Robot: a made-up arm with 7 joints. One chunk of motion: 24 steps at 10 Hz.
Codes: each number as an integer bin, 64 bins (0 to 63) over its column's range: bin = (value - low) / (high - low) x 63, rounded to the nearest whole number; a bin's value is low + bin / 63 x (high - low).
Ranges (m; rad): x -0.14..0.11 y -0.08..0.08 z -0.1..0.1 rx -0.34..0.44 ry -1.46..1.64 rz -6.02..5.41
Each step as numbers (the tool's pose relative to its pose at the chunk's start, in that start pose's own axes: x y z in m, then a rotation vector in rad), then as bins.
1 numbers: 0.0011 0.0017 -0.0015 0.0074 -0.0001 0.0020
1 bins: 36 32 31 28 30 33
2 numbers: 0.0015 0.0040 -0.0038 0.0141 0.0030 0.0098
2 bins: 36 33 30 29 30 33
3 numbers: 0.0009 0.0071 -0.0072 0.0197 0.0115 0.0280
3 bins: 36 34 29 29 30 33
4 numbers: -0.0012 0.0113 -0.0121 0.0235 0.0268 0.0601
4 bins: 35 36 28 29 30 34
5 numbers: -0.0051 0.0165 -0.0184 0.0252 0.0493 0.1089
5 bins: 34 38 26 29 31 34
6 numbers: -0.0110 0.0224 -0.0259 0.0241 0.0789 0.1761
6 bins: 33 40 23 29 31 34
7 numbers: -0.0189 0.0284 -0.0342 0.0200 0.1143 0.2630
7 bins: 31 43 21 29 32 35
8 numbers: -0.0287 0.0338 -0.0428 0.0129 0.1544 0.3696
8 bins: 28 45 18 29 33 35
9 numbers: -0.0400 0.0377 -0.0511 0.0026 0.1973 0.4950
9 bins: 25 46 15 28 34 36
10 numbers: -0.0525 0.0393 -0.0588 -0.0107 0.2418 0.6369
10 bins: 22 47 13 27 35 37
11 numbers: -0.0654 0.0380 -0.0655 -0.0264 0.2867 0.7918
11 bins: 19 46 11 25 35 38
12 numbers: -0.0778 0.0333 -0.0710 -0.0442 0.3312 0.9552
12 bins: 16 45 9 24 36 38
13 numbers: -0.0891 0.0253 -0.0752 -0.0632 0.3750 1.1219
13 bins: 13 41 8 22 37 39
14 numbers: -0.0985 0.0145 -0.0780 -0.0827 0.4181 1.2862
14 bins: 10 37 7 21 38 40
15 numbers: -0.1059 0.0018 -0.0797 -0.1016 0.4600 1.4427
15 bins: 9 32 6 19 39 41
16 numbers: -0.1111 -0.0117 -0.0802 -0.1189 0.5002 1.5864
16 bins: 7 27 6 18 40 42
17 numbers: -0.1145 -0.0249 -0.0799 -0.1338 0.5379 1.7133
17 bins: 6 22 6 17 41 43
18 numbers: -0.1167 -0.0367 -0.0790 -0.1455 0.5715 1.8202
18 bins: 6 17 7 16 41 43
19 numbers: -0.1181 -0.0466 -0.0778 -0.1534 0.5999 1.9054
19 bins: 6 13 7 15 42 44
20 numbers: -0.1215 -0.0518 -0.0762 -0.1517 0.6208 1.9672
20 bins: 5 11 7 15 42 44
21 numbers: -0.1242 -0.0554 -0.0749 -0.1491 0.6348 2.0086
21 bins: 4 10 8 15 43 44
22 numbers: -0.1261 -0.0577 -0.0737 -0.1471 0.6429 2.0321
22 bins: 4 9 8 16 43 44
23 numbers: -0.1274 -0.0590 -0.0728 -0.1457 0.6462 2.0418
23 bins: 3 8 9 16 43 44
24 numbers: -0.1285 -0.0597 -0.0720 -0.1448 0.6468 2.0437
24 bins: 3 8 9 16 43 44
